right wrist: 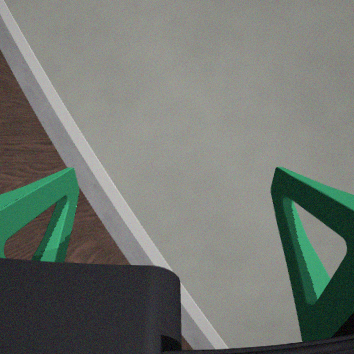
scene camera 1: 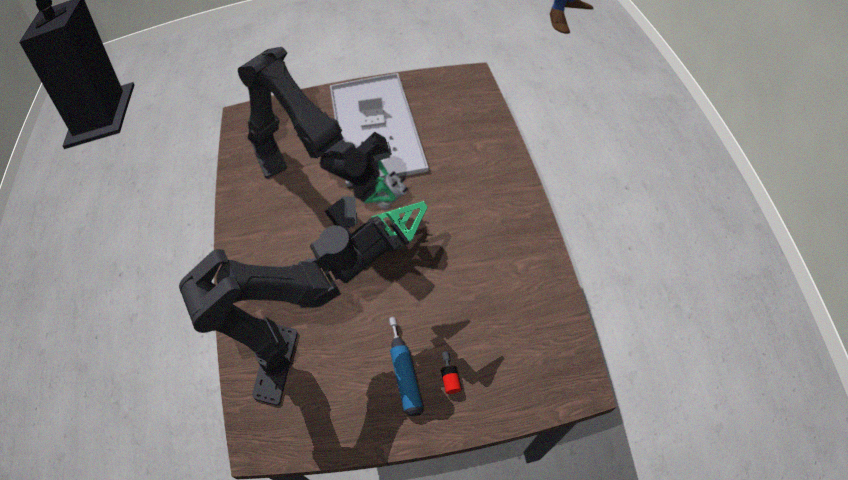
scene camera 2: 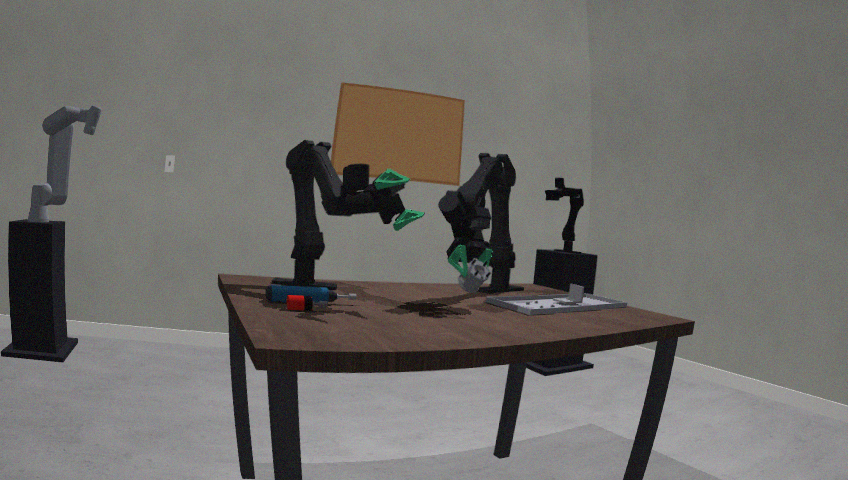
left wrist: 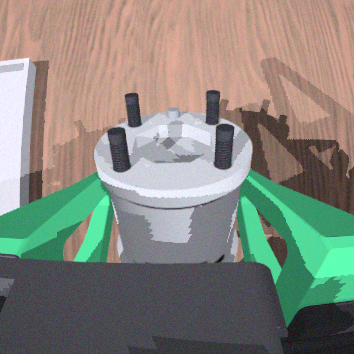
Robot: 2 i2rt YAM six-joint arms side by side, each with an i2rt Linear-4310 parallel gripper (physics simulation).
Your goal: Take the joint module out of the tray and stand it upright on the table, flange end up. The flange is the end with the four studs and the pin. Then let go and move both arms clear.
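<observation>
The grey joint module is held above the table, out of the tray. My left gripper is shut on its body, a green finger on each side. The flange, with four black studs and the pin, faces up in the left wrist view; in scene camera 2 the module looks tilted. Its lower end is mostly hidden. My right gripper is open and empty, raised above the table, close to the left gripper in scene camera 1.
The tray holds a light bracket and several small nuts. A blue screwdriver and a short red and black tool lie on the table, lower in scene camera 1. A person's feet show beyond the table.
</observation>
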